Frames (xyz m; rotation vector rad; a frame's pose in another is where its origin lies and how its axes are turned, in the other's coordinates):
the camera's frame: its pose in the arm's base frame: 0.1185 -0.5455 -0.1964 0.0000 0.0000 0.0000
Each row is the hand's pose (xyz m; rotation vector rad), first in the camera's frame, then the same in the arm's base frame.
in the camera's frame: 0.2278 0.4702 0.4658 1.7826 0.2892 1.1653
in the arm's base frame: 0.3463 -0.0753 0.2694 1.7826 0.2892 1.1653
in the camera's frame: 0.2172 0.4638 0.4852 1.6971 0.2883 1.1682
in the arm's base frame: 0.3357 -0.0817 0.2888 1.6971 0.2883 1.1682
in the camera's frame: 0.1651 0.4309 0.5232 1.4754 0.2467 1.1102
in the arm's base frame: 0.2836 -0.1146 0.3268 1.4754 0.2467 1.1102
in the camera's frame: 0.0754 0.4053 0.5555 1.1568 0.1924 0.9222
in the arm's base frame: 0.1939 -0.1402 0.3591 1.1568 0.1924 0.9222
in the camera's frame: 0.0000 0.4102 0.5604 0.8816 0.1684 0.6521
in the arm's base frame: 0.1185 -0.1353 0.3640 0.8816 0.1684 0.6521
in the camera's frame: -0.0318 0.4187 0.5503 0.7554 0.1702 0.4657
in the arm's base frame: 0.0867 -0.1268 0.3539 0.7554 0.1702 0.4657
